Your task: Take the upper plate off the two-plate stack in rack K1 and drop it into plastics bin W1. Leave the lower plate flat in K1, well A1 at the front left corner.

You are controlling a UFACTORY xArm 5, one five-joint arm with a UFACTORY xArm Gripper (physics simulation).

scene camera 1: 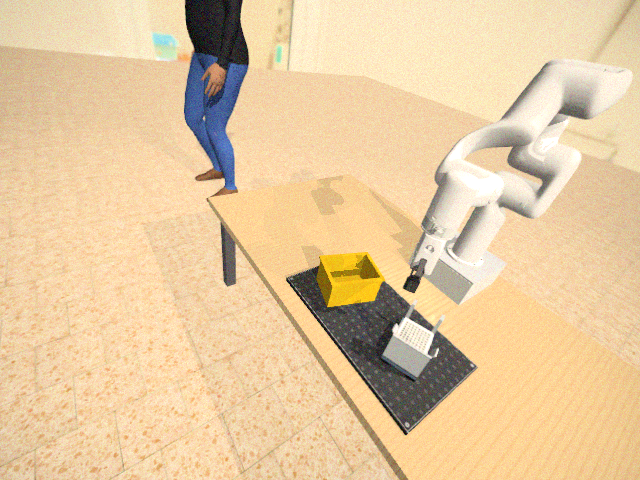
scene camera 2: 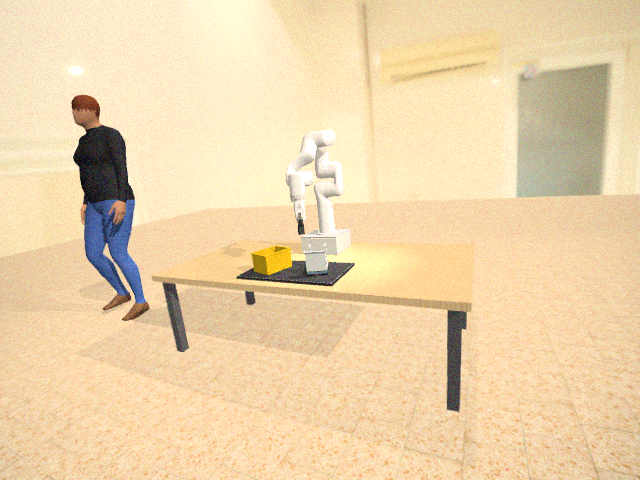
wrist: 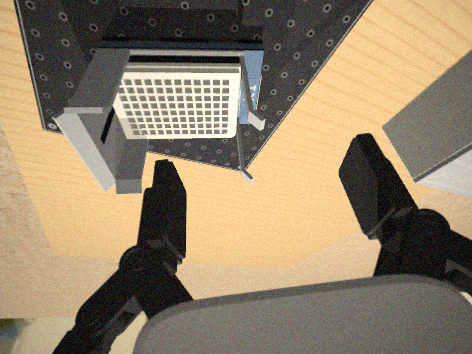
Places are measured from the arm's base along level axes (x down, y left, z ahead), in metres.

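Pixels of known places: gripper, fingertip midpoint: (scene camera 1: 411, 279) (scene camera 2: 301, 232) (wrist: 261, 164); arm's base at its link origin: (scene camera 1: 464, 255) (scene camera 2: 327, 233).
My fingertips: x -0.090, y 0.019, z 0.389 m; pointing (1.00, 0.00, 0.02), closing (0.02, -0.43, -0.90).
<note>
Ahead of a thing's pixels: the offset from my fingertips to its top centre. "pt": to the spot under its first point. Level surfaces: height alone.
A pale plate with a grid of wells {pt dx +0.132, dy +0.079, dz +0.011 m} (scene camera 1: 415, 334) (wrist: 180, 105) lies in the grey rack K1 {dx +0.064, dy +0.084, dz +0.029 m} (scene camera 1: 405, 357) (scene camera 2: 316, 263) (wrist: 97, 80), which has upright guides with bent tips. The lower plate cannot be told apart, and well A1 cannot be made out. The yellow bin W1 {dx +0.084, dy -0.171, dz +0.032 m} (scene camera 1: 354, 293) (scene camera 2: 266, 263) stands open-topped beside the rack; part of its inside is hidden. It does not show in the wrist view. My gripper (scene camera 1: 411, 284) (scene camera 2: 300, 227) (wrist: 261, 164) is open and empty. It hangs above the table on the robot-base side, apart from and higher than the rack.
The rack and bin stand on a black perforated board (scene camera 1: 351, 335) (scene camera 2: 338, 273) (wrist: 295, 30) on the wooden table {dx +0.197 m} (scene camera 1: 516, 372) (scene camera 2: 413, 268) (wrist: 240, 215). The robot's grey base block (scene camera 1: 449, 279) (scene camera 2: 317, 243) (wrist: 435, 130) stands behind them. A person (scene camera 1: 222, 93) (scene camera 2: 103, 165) stands beyond the table's far end.
</note>
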